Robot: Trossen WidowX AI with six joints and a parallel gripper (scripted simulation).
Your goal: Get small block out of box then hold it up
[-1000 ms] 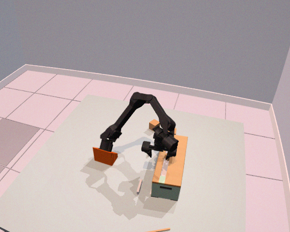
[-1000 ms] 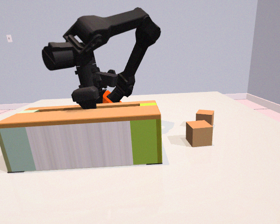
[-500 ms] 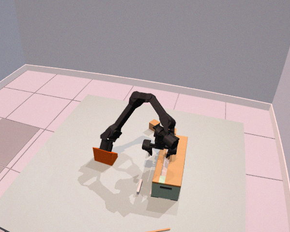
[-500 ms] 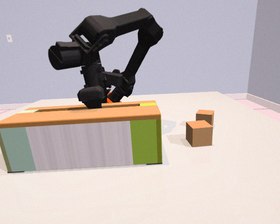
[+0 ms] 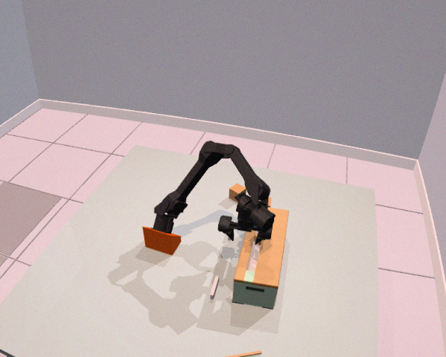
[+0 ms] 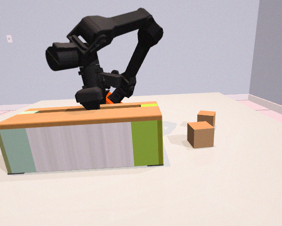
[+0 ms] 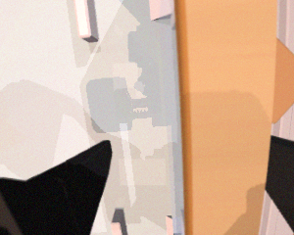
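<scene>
Now: gripper tip 40 mm short of the long box, 20 mm to the left of it and 30 mm above it. Also, from my gripper tip: tan block: 50 mm ahead, 40 mm to the left.
</scene>
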